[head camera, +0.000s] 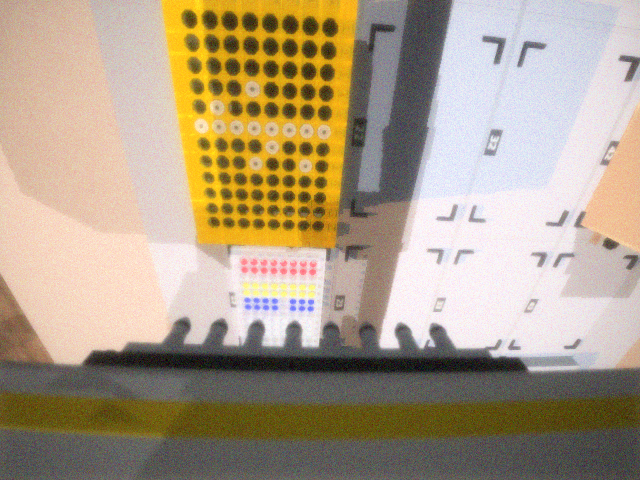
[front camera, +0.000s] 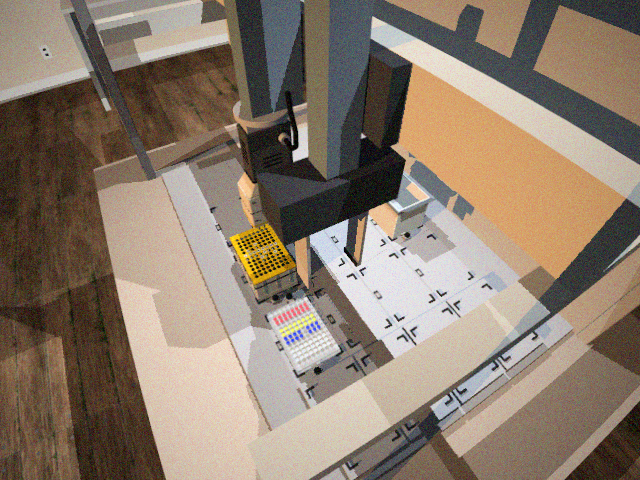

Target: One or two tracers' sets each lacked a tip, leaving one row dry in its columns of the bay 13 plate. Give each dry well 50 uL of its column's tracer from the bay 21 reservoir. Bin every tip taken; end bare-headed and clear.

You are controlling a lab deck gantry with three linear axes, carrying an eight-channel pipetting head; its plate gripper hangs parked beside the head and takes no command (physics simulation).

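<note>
The bay 13 plate [front camera: 303, 335] [head camera: 279, 279] is white. Its red and yellow columns show colour in all eight rows; its two blue columns share one colourless row, fifth from the left in the head view. The yellow tip rack [front camera: 262, 253] [head camera: 264, 235] stands beside it, with one full line of eight pale tips and several single ones. The pipetting head's eight dark nozzles [head camera: 294, 330] look bare and hang above deck level, over the plate's lower end in the head view. The parked plate gripper [front camera: 332, 274] is open and empty. The bay 21 reservoir does not show.
A bin-like box [front camera: 398, 211] with a pale rim stands at the back right. The dark carriage block [front camera: 330, 196] hides part of the deck behind it. A tan surface [head camera: 620, 196] shows at the head view's right edge. A pale frame rail [front camera: 372, 397] crosses the front.
</note>
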